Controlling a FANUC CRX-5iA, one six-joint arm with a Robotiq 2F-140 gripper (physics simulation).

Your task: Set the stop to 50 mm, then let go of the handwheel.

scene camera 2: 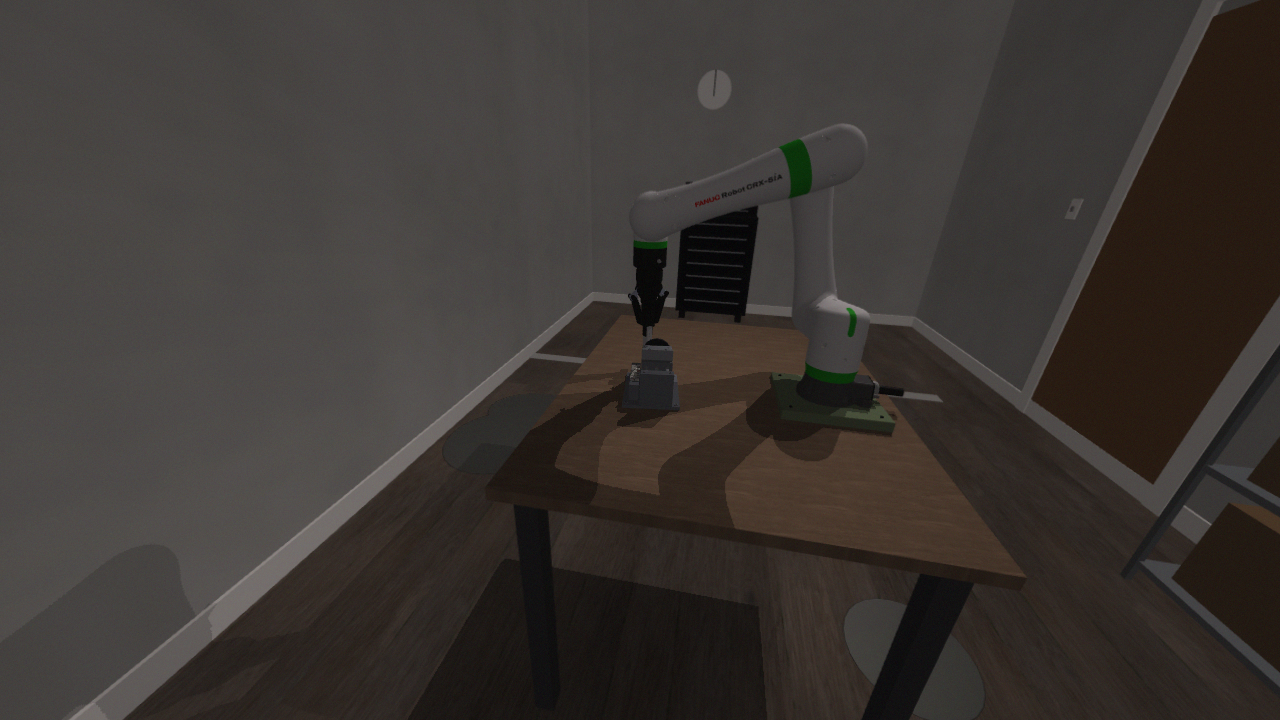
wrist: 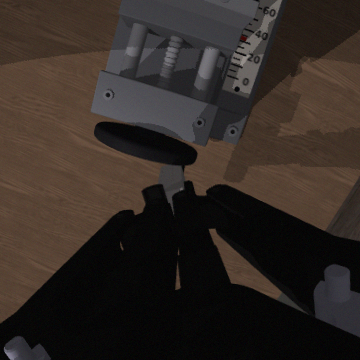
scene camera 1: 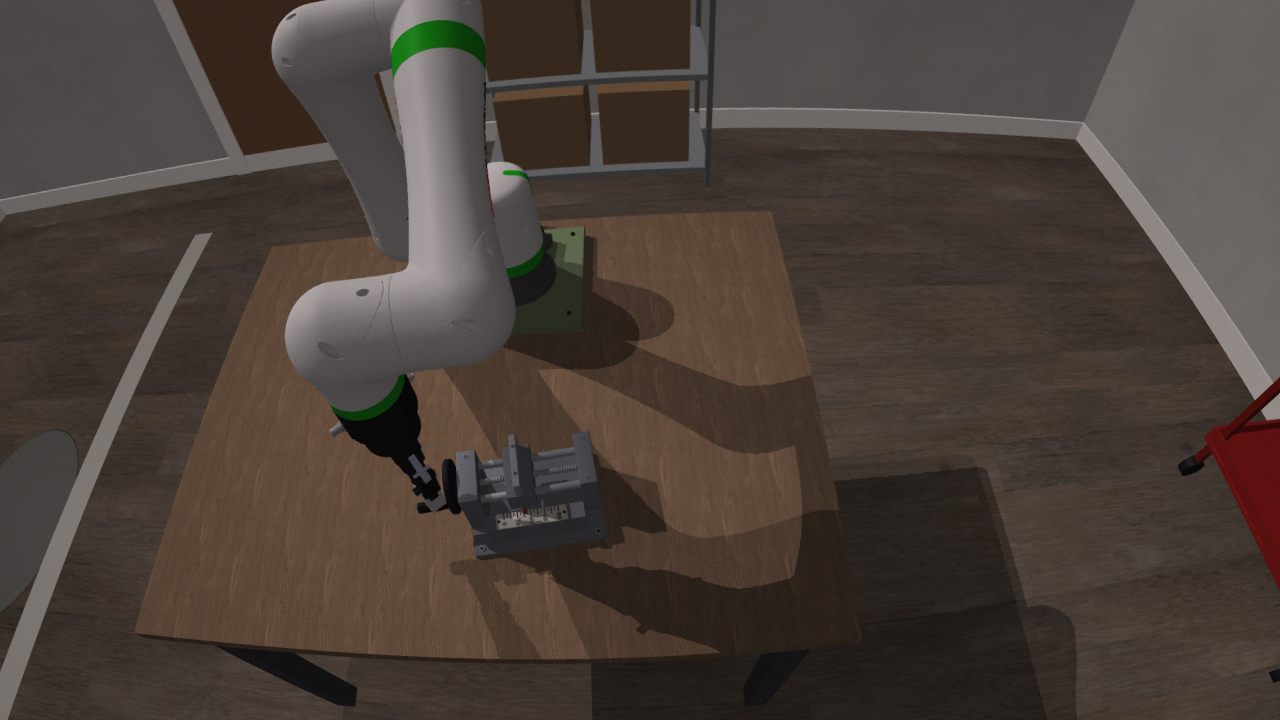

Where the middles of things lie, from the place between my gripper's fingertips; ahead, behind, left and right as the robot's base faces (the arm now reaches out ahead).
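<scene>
Black handwheel [scene camera 1: 449, 479]: 3 cm behind my hand, 1 cm below it. Stop block [scene camera 1: 518, 467]: 11 cm to the left of my hand, 5 cm behind it, 1 cm above it. Going by middles, black handwheel nearest to my hand of the things named here.
</scene>
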